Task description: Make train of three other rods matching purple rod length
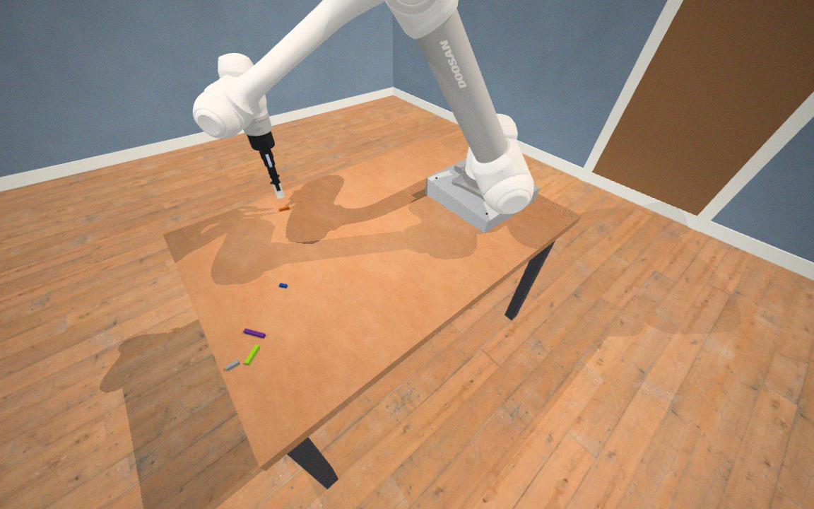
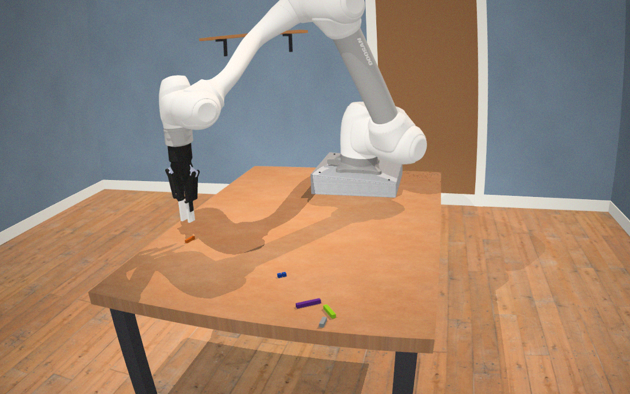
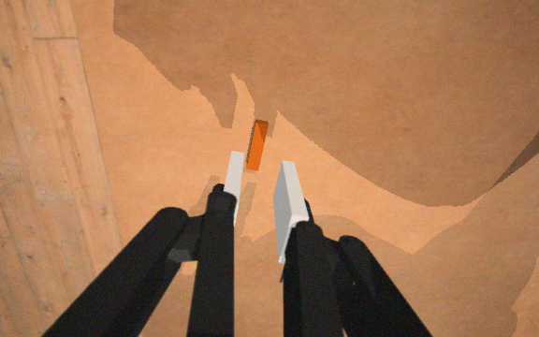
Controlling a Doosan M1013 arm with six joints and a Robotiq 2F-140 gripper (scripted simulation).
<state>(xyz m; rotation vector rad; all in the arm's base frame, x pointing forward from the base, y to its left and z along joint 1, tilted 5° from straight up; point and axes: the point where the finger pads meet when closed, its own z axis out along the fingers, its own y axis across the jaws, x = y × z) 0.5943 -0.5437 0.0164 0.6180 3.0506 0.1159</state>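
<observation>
Right now my hand is 100 mm above the orange rod. The rest, counted from my hand: grey rod (460 mm ahead, 450 mm to the left, 100 mm below); lime rod (410 mm ahead, 470 mm to the left, 100 mm below); purple rod (380 mm ahead, 410 mm to the left, 100 mm below).
</observation>
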